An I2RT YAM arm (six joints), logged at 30 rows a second.
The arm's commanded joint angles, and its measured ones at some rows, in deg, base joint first. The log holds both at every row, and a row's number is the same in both.
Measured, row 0:
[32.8 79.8 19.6 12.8 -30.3 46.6]
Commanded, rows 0 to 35:
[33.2 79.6 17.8 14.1 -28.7 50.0]
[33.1 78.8 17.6 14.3 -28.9 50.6]
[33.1 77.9 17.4 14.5 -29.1 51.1]
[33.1 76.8 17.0 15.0 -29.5 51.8]
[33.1 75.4 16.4 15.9 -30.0 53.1]
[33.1 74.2 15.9 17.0 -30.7 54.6]
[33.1 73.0 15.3 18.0 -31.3 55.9]
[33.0 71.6 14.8 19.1 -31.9 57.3]
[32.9 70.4 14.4 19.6 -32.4 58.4]
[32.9 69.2 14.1 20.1 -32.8 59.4]
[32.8 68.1 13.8 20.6 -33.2 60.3]
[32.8 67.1 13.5 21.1 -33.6 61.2]
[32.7 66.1 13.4 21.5 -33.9 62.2]
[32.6 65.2 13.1 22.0 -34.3 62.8]
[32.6 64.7 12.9 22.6 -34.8 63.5]
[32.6 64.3 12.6 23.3 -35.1 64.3]
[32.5 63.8 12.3 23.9 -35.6 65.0]
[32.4 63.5 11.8 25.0 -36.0 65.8]
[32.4 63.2 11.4 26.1 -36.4 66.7]
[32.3 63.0 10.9 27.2 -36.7 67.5]
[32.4 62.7 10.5 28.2 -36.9 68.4]
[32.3 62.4 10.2 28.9 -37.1 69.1]
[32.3 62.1 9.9 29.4 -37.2 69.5]
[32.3 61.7 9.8 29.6 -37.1 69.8]
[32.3 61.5 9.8 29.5 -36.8 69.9]
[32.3 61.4 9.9 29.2 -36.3 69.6]
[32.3 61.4 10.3 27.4 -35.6 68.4]
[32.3 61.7 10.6 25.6 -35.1 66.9]
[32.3 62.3 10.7 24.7 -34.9 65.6]
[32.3 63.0 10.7 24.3 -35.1 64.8]
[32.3 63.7 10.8 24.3 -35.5 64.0]
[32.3 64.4 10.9 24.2 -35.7 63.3]
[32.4 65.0 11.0 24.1 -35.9 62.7]
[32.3 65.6 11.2 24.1 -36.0 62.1]
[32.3 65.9 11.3 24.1 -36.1 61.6]
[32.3 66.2 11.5 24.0 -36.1 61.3]
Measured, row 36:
[32.4 65.0 9.1 20.8 -34.0 64.2]
